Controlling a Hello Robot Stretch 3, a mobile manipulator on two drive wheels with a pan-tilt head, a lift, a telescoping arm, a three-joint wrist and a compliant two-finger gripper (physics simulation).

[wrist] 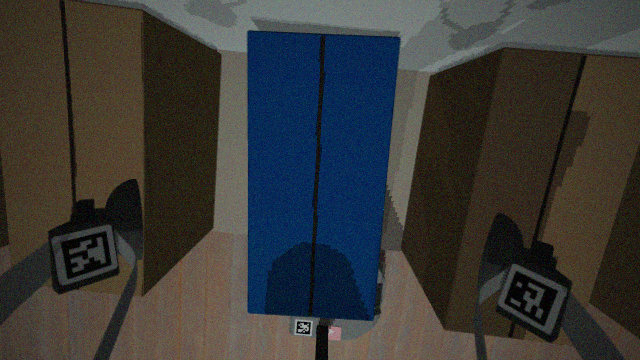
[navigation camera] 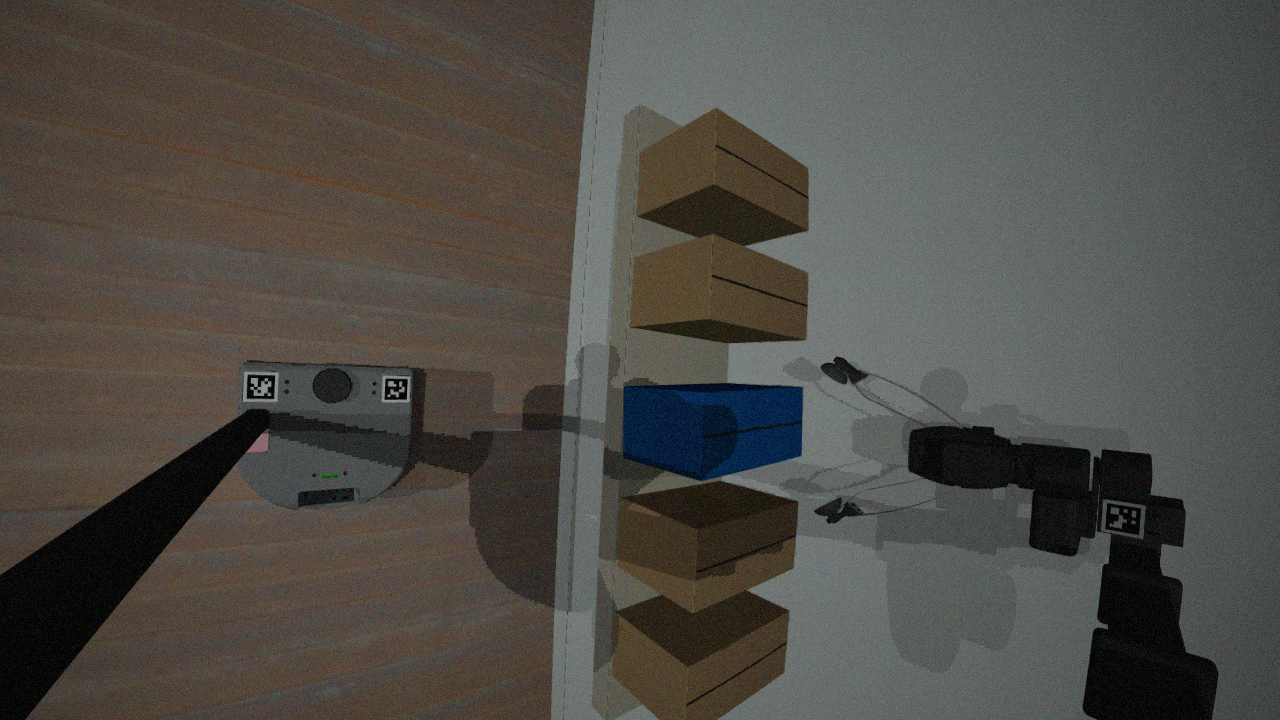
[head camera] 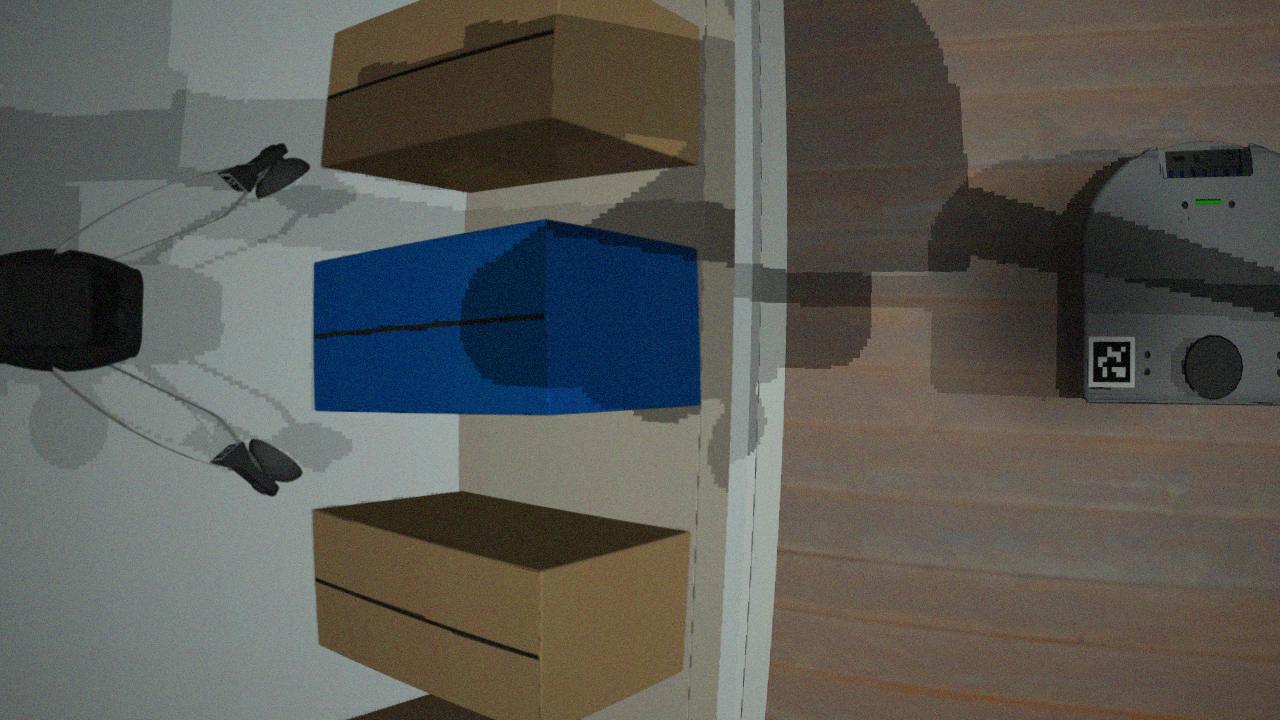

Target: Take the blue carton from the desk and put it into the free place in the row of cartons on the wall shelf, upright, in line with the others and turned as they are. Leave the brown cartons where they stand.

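Seen in the pictures: gripper, fingertip midpoint: [wrist: 314,223] [navigation camera: 820,438] [head camera: 295,319]; robot's base at its link origin: [navigation camera: 331,383] [head camera: 1209,364].
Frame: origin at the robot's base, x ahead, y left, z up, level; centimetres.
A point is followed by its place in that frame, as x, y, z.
Note:
The blue carton [head camera: 429,376] {1.2, -51.4, 84.5} [navigation camera: 666,429] {-2.4, -40.8, 77.4} [wrist: 285,150] {0.7, -56.4, 84.5} stands upright in the row on the wall shelf [head camera: 572,456] {8.1, -53.1, 66.5} [navigation camera: 675,358] {8.6, -52.1, 66.5} [wrist: 232,150] {10.7, -53.5, 66.5}, between brown cartons [head camera: 617,617] {18.2, -41.5, 76.1} [navigation camera: 671,286] {18.8, -41.6, 76.5} [wrist: 105,100] {15.7, -59.2, 84.5}. It looks in line with them and turned about as they are, its dark tape line facing the wrist camera. A gap shows on either side in the wrist view. My gripper [head camera: 279,318] {-2.4, -53.8, 94.4} [navigation camera: 836,439] {-2.4, -53.8, 94.4} [wrist: 314,223] {-2.4, -53.8, 94.4} is wide open and empty. Its fingertips are spread wider than the blue carton and lie just off its taped face, apart from it in the head and navigation views. The desk does not show.
More brown cartons [head camera: 617,80] {-19.3, -40.7, 77.7} [navigation camera: 747,528] {-17.2, -51.6, 84.5} [wrist: 525,125] {-18.4, -60.1, 84.5} stand on the other side of the blue one. My base [head camera: 1163,295] {-8.0, -6.3, 16.0} [navigation camera: 349,438] {-11.1, -3.7, 16.0} stands on the wooden floor [head camera: 984,537] {24.7, -32.4, 0.0} [navigation camera: 268,179] {47.6, 17.1, 0.0}. My wrist [navigation camera: 1056,465] {-1.6, -50.8, 120.5} shows at the right of the navigation view.

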